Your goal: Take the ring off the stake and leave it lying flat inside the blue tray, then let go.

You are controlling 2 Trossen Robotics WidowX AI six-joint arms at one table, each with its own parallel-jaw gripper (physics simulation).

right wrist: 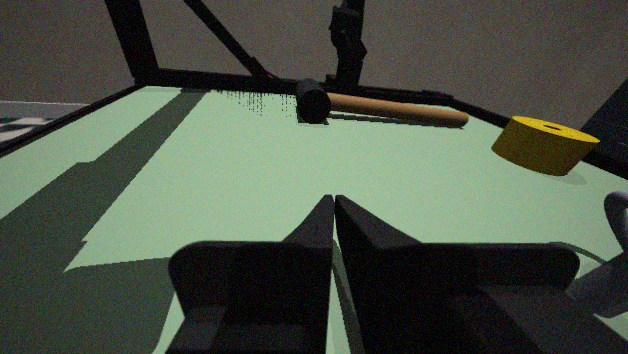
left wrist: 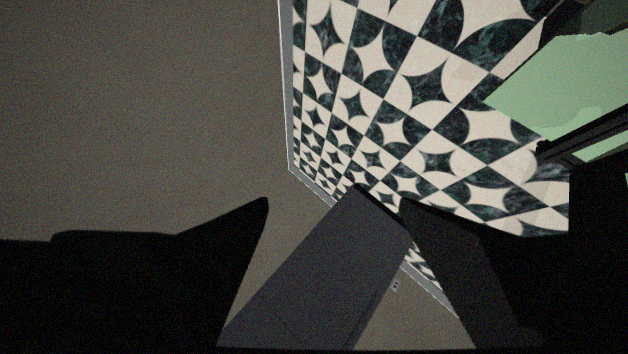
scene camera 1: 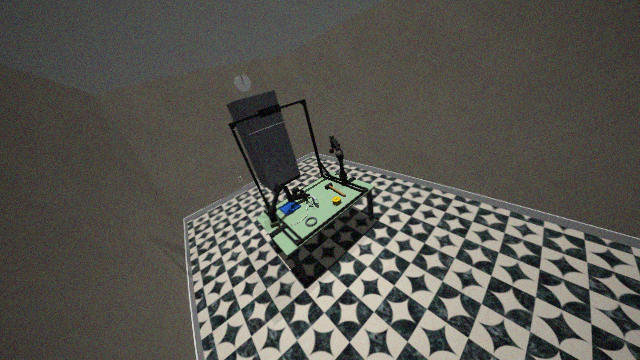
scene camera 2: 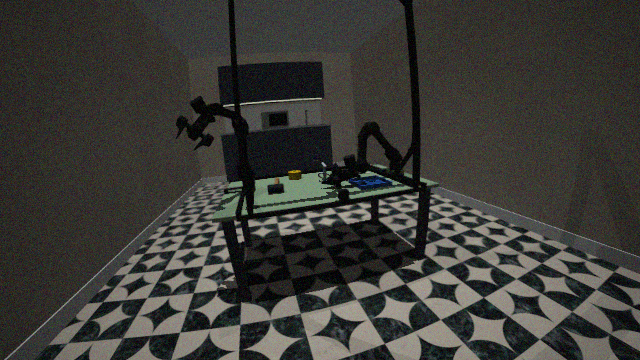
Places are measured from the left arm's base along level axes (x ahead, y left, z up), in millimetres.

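Pixels of known places: left gripper, fingertip midpoint: (left wrist: 333,203) (scene camera 1: 333,148) (scene camera 2: 185,144); right gripper, fingertip midpoint: (right wrist: 332,202) (scene camera 2: 321,182); left arm's base, link origin: (right wrist: 345,87) (scene camera 1: 344,182); right arm's base, link origin: (scene camera 1: 274,220) (scene camera 2: 395,169).
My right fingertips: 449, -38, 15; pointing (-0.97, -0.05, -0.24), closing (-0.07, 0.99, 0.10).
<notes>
Ahead of a thing's pixels: the offset from my right fingertips to its middle, as dx, dy, dz. "spot": to the spot under its first point.
The blue tray {+282, +44, -23} (scene camera 1: 284,209) (scene camera 2: 369,186) lies on the table near my right arm. A grey ring {spot: +196, +404, -21} (scene camera 1: 306,222) appears flat on the table in scene camera 1, apart from the tray. A pale, partly curved object {+31, +179, -6} (scene camera 1: 313,202) (scene camera 2: 323,168) (right wrist: 616,212) stands beside my right gripper; I cannot tell whether it is the stake, or whether a ring is on it. My right gripper (right wrist: 332,202) is shut with nothing between its fingertips, low over the table. The tray does not show in the right wrist view. My left gripper (scene camera 2: 187,142) (left wrist: 333,203) is open and empty, raised high beyond the table's edge.
A hammer with an orange-brown handle {-286, +104, -15} (scene camera 1: 337,191) (right wrist: 397,109) and a yellow round object {-197, +305, -10} (scene camera 1: 336,200) (scene camera 2: 295,174) (right wrist: 542,147) lie on the green table. A black frame (scene camera 1: 311,137) (scene camera 2: 413,95) rises around the table. A thin pale curved line runs between the tray and the ring.
</notes>
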